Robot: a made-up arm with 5 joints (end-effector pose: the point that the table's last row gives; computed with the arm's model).
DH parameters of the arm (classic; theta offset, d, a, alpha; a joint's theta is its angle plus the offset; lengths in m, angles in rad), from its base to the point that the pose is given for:
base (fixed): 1.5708 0.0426 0 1.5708
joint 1: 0 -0.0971 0.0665 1.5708
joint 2: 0 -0.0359 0.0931 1.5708
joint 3: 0 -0.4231 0.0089 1.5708
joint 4: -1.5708 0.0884 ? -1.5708
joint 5: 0 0.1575 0.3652 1.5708
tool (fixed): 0 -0.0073 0 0
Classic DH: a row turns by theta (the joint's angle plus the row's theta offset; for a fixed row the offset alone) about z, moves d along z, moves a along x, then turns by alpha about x.
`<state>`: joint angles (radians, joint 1 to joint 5).
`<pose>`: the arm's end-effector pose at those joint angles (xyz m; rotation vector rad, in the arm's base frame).
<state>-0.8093 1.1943 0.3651 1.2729 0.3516</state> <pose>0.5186 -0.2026 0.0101 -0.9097 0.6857 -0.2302</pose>
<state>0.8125 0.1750 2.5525 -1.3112 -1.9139</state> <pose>0.5070 0.4277 -0.0462 2.1380 2.0047 -0.9749</pose>
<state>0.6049 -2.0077 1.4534 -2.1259 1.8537</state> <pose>-0.1837 0.5085 0.4620 1.0432 0.3579 0.6191</pose>
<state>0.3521 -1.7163 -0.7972 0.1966 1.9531</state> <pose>-0.5173 0.3295 0.1328 -1.2766 1.3342 2.1412</pose>
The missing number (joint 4, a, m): 0.0814
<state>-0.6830 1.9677 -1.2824 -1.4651 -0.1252</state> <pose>-0.4748 -0.5593 0.0755 1.6359 -1.2424 -2.2188</pose>
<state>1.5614 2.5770 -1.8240 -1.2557 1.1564</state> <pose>-0.4399 0.0445 -0.5492 -1.5781 0.6457 1.1151</pose>
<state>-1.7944 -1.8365 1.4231 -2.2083 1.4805</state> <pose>-0.0269 0.0296 -0.5684 -1.1657 0.2378 0.0045</pose>
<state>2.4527 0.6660 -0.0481 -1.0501 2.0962</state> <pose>0.4766 0.1310 0.1666 -1.2681 -1.2669 -0.9947</pose>
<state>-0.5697 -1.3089 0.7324 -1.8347 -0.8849</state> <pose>-0.0524 0.7637 0.1892 -0.6598 -1.7177 -0.0259</pose>
